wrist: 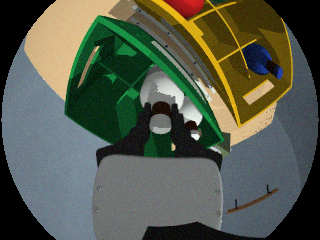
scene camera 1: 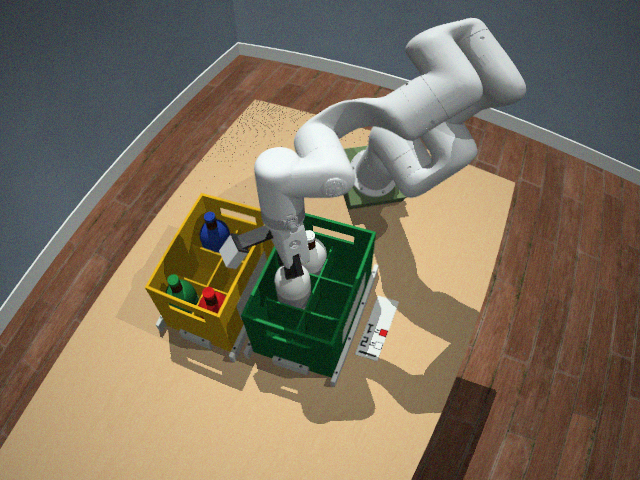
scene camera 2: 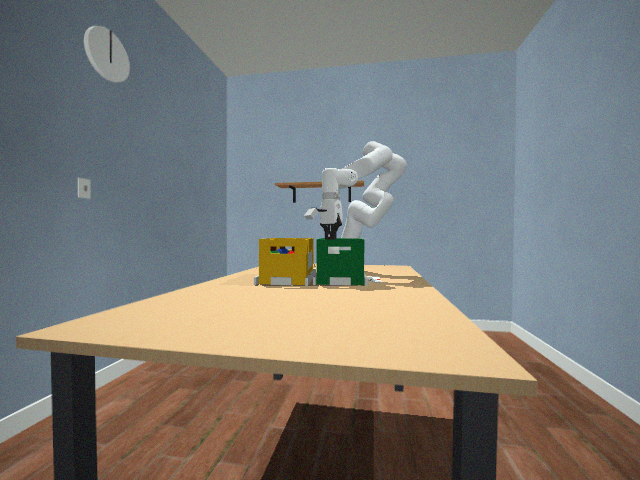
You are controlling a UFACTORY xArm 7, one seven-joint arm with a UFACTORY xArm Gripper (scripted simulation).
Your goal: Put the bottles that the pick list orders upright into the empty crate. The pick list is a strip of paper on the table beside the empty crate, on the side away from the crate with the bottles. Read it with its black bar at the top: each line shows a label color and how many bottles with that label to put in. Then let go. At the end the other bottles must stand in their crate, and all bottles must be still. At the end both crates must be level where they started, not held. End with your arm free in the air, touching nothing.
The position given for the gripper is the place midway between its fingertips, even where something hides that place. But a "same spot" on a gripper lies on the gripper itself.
gripper: wrist; scene camera 1; scene camera 2 330,240
same spot on gripper: (scene camera 1: 296,269) = (wrist: 97,165)
